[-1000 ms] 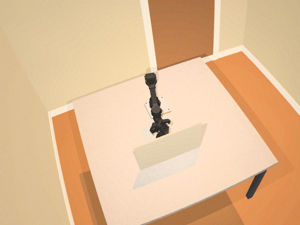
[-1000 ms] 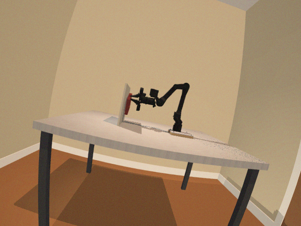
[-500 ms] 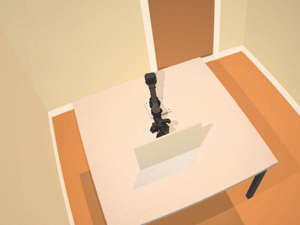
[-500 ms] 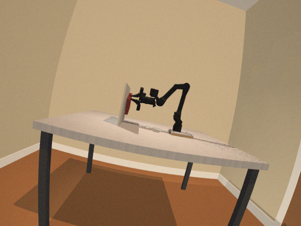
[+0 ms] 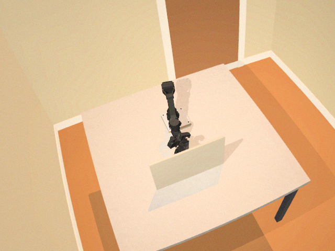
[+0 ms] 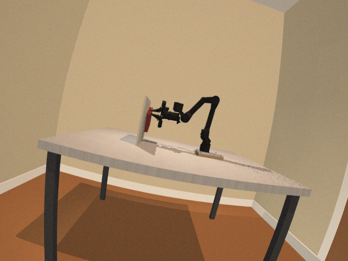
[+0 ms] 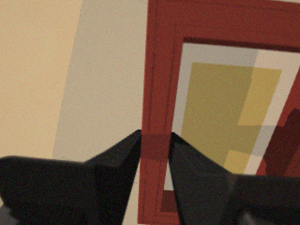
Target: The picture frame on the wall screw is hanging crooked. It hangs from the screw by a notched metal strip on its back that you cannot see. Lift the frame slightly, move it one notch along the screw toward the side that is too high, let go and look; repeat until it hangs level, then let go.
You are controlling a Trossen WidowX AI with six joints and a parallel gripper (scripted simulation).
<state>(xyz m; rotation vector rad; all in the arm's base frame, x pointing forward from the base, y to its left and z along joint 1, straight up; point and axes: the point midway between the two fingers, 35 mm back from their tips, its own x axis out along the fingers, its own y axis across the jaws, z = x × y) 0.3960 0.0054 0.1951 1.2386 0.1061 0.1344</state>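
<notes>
Now: the red picture frame 5 cm below my gripper tip, 2 cm to the right of it and 1 cm ahead of it. Round my gripper tip: wall panel 7 cm below, 2 cm ahead.
</notes>
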